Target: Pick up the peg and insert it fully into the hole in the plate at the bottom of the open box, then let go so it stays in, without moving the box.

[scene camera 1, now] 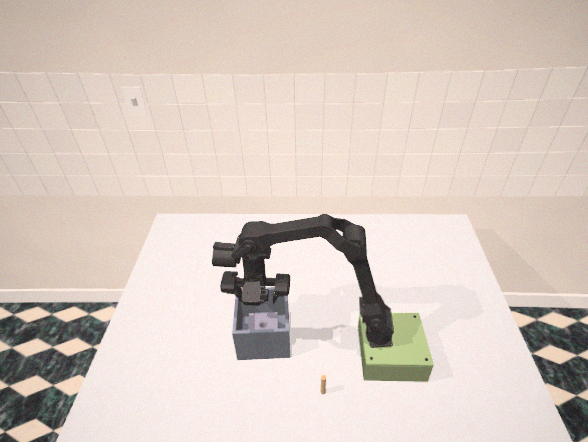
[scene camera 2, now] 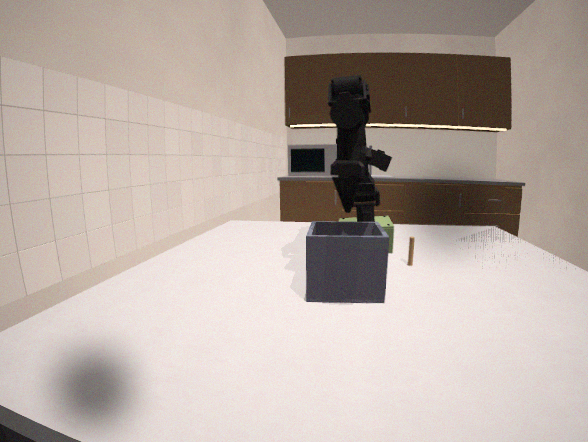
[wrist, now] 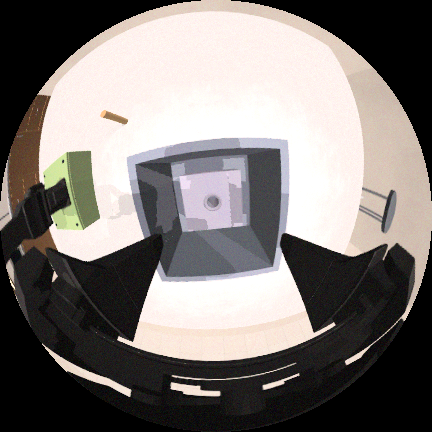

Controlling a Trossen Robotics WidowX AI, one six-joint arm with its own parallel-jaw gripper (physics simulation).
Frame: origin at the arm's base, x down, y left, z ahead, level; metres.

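Seen in the pictures: gripper, between the fingertips: (scene camera 2: pixel 349 209) (wrist: pixel 223 240); arm's base, origin of its link: (scene camera 1: pixel 379 337) (wrist: pixel 62 193).
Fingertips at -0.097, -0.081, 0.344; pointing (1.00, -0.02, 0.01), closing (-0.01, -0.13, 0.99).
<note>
Pixels of each thing's top centre, then the offset from my fingertips to it, as dx, dy, dz. Level surfaces: height alone.
- tan peg, centre of its top: (wrist: pixel 102 113) (scene camera 2: pixel 412 237) (scene camera 1: pixel 323 377) +0.099, +0.189, -0.170
- grey-blue open box, centre of its top: (wrist: pixel 213 223) (scene camera 2: pixel 346 228) (scene camera 1: pixel 261 308) +0.041, -0.005, -0.007
- pale plate, centre of its top: (wrist: pixel 212 202) (scene camera 1: pixel 262 324) +0.118, -0.005, -0.007
- white table, height of its surface: dx +0.179
The tan peg (scene camera 1: pixel 323 384) (scene camera 2: pixel 411 251) (wrist: pixel 114 117) stands upright on the table, outside the box and toward the near side in scene camera 1. The grey-blue open box (scene camera 1: pixel 262 345) (scene camera 2: pixel 346 269) (wrist: pixel 285 185) stands left of the green base block in scene camera 1. The pale plate (scene camera 1: pixel 273 320) (wrist: pixel 200 215) lies at its bottom, with a round hole (scene camera 1: pixel 263 324) (wrist: pixel 212 202) near the middle. My gripper (wrist: pixel 223 240) is open and empty, above the box. In scene camera 2 the fingertips are above the box's rim or behind it; the exact height is hard to tell.
The arm is mounted on a green block (scene camera 1: pixel 405 345) (scene camera 2: pixel 389 240) (wrist: pixel 82 190), to the right of the box and peg in scene camera 1. The white table (scene camera 1: pixel 175 390) (scene camera 2: pixel 225 350) carries them. The tiled wall (scene camera 1: pixel 310 135) rises behind the table.
</note>
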